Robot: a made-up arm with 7 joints. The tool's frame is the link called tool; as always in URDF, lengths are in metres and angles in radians. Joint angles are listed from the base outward. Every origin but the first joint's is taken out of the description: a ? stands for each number. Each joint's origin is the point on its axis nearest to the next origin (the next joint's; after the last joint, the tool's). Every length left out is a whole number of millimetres.
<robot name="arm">
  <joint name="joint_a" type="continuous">
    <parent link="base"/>
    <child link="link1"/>
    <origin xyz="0 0 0.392"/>
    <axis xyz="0 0 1"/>
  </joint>
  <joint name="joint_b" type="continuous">
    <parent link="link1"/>
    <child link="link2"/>
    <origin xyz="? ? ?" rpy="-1.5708 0 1.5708"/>
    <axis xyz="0 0 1"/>
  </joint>
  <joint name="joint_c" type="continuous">
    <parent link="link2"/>
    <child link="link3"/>
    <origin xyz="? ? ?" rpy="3.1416 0 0"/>
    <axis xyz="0 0 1"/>
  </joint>
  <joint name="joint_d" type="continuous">
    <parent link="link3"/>
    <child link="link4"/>
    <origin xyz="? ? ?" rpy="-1.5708 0 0"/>
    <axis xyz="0 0 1"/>
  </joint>
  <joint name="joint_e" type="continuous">
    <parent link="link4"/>
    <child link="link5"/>
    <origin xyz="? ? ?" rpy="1.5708 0 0"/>
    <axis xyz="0 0 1"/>
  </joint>
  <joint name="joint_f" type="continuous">
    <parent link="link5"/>
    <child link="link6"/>
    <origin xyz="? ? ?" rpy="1.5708 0 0"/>
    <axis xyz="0 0 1"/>
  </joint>
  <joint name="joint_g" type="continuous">
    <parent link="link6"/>
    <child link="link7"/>
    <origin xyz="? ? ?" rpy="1.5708 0 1.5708"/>
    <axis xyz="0 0 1"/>
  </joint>
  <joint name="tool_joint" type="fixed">
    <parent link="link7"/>
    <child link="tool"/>
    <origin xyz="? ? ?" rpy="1.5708 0 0"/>
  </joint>
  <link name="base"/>
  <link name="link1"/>
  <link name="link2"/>
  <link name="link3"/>
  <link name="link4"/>
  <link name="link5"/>
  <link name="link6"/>
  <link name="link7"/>
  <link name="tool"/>
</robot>
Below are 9 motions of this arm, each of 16 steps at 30 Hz.
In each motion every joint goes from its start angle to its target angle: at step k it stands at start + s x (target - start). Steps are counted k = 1, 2, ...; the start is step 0. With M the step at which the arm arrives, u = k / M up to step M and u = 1 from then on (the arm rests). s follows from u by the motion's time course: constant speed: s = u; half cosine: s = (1 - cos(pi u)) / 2; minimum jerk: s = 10 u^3 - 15 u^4 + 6 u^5.
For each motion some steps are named. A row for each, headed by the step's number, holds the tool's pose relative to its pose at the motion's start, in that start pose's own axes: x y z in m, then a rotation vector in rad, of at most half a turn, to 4 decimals.
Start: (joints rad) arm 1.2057 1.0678 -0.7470 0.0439 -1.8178 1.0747 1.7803
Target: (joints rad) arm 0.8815 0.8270 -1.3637 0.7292 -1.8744 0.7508 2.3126
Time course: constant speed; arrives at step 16
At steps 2, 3, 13, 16:
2: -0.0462 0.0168 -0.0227 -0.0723 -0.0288 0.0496
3: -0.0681 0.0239 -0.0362 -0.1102 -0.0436 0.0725
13: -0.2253 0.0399 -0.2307 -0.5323 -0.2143 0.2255
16: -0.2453 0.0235 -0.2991 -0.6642 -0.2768 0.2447

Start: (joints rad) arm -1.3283 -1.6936 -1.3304 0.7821 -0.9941 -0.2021 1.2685
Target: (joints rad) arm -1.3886 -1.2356 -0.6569 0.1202 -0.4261 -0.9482 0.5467
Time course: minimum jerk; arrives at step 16
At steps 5, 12, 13, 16:
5: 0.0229 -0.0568 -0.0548 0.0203 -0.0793 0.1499
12: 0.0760 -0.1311 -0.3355 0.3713 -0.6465 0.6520
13: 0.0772 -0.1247 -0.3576 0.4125 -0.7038 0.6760
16: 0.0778 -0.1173 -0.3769 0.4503 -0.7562 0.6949

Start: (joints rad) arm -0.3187 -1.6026 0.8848 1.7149 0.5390 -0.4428 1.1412
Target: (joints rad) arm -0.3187 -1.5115 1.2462 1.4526 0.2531 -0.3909 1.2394
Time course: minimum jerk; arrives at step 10
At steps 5, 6, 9, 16:
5: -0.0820 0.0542 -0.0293 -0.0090 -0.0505 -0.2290
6: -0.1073 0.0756 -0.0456 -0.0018 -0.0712 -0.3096
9: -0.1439 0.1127 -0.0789 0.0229 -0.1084 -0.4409
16: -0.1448 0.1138 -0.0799 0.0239 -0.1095 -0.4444

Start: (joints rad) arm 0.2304 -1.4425 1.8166 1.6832 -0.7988 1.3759 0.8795
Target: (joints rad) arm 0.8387 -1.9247 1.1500 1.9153 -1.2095 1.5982 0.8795
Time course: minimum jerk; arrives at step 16
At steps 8, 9, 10, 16:
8: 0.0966 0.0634 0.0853 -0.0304 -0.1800 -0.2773
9: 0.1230 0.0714 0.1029 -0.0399 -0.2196 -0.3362
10: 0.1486 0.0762 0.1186 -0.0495 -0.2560 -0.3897
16: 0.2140 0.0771 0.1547 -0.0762 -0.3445 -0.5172

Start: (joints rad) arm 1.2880 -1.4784 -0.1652 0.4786 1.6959 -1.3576 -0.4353
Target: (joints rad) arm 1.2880 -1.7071 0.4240 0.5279 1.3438 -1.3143 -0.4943
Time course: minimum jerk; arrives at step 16
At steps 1, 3, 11, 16:
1: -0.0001 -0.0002 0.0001 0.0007 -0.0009 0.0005
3: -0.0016 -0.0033 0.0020 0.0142 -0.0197 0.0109
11: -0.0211 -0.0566 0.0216 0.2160 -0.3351 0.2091
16: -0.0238 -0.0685 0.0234 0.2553 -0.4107 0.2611

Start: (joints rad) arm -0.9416 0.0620 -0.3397 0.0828 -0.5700 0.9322 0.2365
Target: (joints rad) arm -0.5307 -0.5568 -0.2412 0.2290 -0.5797 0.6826 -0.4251
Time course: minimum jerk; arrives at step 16
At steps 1, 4, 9, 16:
1: 0.0006 -0.0004 -0.0008 0.0014 -0.0009 0.0016
4: 0.0268 -0.0171 -0.0383 0.0678 -0.0406 0.0754
9: 0.1603 -0.0189 -0.2386 0.4723 -0.2500 0.3970
16: 0.2426 0.0659 -0.3811 0.8436 -0.3880 0.5613

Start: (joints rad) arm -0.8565 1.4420 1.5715 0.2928 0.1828 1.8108 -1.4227
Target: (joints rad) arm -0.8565 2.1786 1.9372 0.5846 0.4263 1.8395 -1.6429
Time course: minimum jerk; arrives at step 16
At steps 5, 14, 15, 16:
5: -0.0408 0.0245 -0.0005 0.0384 -0.0661 0.0307
14: -0.2082 0.1121 -0.0648 0.1886 -0.3647 0.2087
15: -0.2107 0.1132 -0.0667 0.1909 -0.3698 0.2123
16: -0.2111 0.1134 -0.0670 0.1912 -0.3707 0.2129

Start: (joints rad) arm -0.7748 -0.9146 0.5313 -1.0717 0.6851 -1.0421 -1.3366
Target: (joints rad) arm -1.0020 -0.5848 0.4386 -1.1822 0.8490 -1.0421 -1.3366
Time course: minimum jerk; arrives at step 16
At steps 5, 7, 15, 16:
5: -0.0125 0.0226 0.0231 0.0210 -0.0672 0.0634
7: -0.0303 0.0472 0.0493 0.0449 -0.1450 0.1353
15: -0.1059 0.1132 0.1239 0.1172 -0.3867 0.3529
16: -0.1062 0.1135 0.1242 0.1174 -0.3876 0.3537

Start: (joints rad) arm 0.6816 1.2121 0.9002 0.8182 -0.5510 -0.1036 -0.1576
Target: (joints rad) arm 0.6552 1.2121 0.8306 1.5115 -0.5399 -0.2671 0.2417
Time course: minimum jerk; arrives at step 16
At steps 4, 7, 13, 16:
4: 0.0184 0.0164 0.0102 0.0044 0.0108 0.0791
7: 0.0616 0.0651 0.0391 -0.0001 0.0406 0.2949
13: 0.1159 0.1760 0.1008 -0.0828 0.0922 0.7271
16: 0.1184 0.1859 0.1063 -0.0944 0.0954 0.7635

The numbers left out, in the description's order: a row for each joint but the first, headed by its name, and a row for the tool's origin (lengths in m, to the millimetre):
joint_b: -0.189 -0.004 0
joint_c: 0.097 -0.363 0
joint_d: -0.034 0.099 0
joint_e: -0.083 -0.253 0
joint_f: -0.347 0.196 0
joint_g: 0.089 0.1 0
tool: -0.068 -0.015 0

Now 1 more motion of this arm.
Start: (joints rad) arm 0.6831 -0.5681 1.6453 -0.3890 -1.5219 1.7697 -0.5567
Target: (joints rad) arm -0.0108 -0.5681 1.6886 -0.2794 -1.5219 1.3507 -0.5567
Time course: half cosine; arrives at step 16
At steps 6, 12, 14, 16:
6: 0.0107 -0.0892 -0.0299 0.1259 0.0965 -0.0984
12: -0.0155 -0.2462 -0.0842 0.3678 0.1994 -0.2962
14: -0.0277 -0.2761 -0.0947 0.4167 0.2090 -0.3390
16: -0.0325 -0.2864 -0.0984 0.4339 0.2115 -0.3543

